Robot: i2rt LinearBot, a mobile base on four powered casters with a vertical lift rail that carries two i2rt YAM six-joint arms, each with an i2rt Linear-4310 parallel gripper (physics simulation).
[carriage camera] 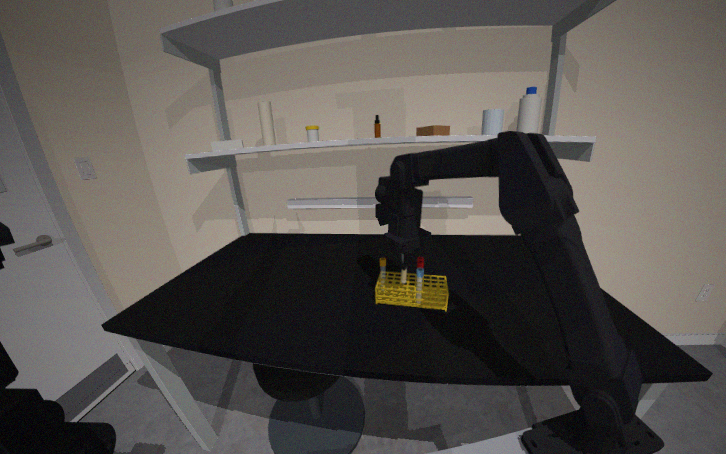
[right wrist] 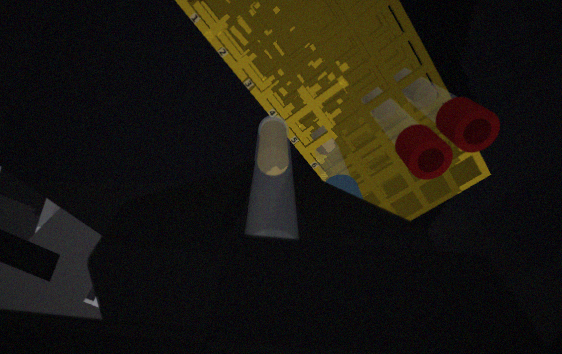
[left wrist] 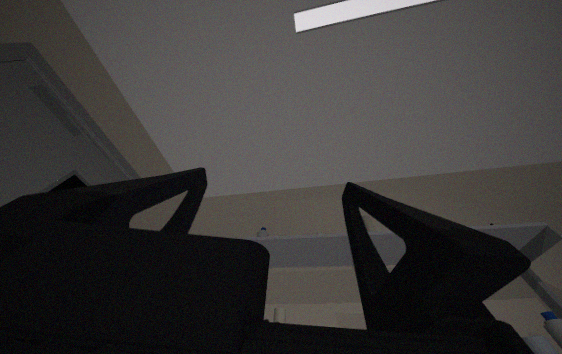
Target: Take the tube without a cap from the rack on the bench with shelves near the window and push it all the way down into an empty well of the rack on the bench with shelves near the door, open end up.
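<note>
The uncapped tube (carriage camera: 403, 275) (right wrist: 273, 155), clear with pale tan contents, hangs upright, open end up, below my right gripper (carriage camera: 403, 259), which is shut on its upper part. The fingertips on it are too dark to make out in the right wrist view. The yellow rack (carriage camera: 412, 306) (right wrist: 312, 105) stands on the dark bench (carriage camera: 256, 315). The tube's lower end overlaps the rack's top in the carriage view and its numbered edge near 4 and 5 in the right wrist view. I cannot tell whether it is inside a well. My left gripper (left wrist: 275, 183) is open and empty, pointing up.
The rack holds a blue-capped tube (carriage camera: 420, 273) (right wrist: 344, 185), red-capped tubes (right wrist: 424, 150) (right wrist: 465, 122) and an orange-capped tube (carriage camera: 382, 262) at its left. Shelves (carriage camera: 331, 144) with bottles and jars stand behind. A door (carriage camera: 32, 289) is at the left and a stool (carriage camera: 315, 417) below the bench front.
</note>
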